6 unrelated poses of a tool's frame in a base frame.
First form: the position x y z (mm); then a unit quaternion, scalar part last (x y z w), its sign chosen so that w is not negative.
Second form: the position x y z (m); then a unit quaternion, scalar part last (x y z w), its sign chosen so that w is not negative. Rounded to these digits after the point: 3 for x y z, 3 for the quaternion.
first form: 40, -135, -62, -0.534, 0.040, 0.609, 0.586
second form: 0.040, -0.135, -0.062, -0.534, 0.040, 0.609, 0.586
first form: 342, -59, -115, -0.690, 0.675, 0.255, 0.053
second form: 0.342, -0.059, -0.115, -0.690, 0.675, 0.255, 0.053
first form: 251, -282, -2, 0.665, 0.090, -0.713, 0.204
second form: 0.251, -0.282, -0.002, 0.665, 0.090, -0.713, 0.204
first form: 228, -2, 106, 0.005, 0.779, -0.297, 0.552
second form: 0.228, -0.002, 0.106, 0.005, 0.779, -0.297, 0.552
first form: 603, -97, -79, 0.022, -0.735, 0.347, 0.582
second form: 0.603, -0.097, -0.079, 0.022, -0.735, 0.347, 0.582
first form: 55, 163, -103, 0.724, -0.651, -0.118, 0.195
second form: 0.055, 0.163, -0.103, 0.724, -0.651, -0.118, 0.195
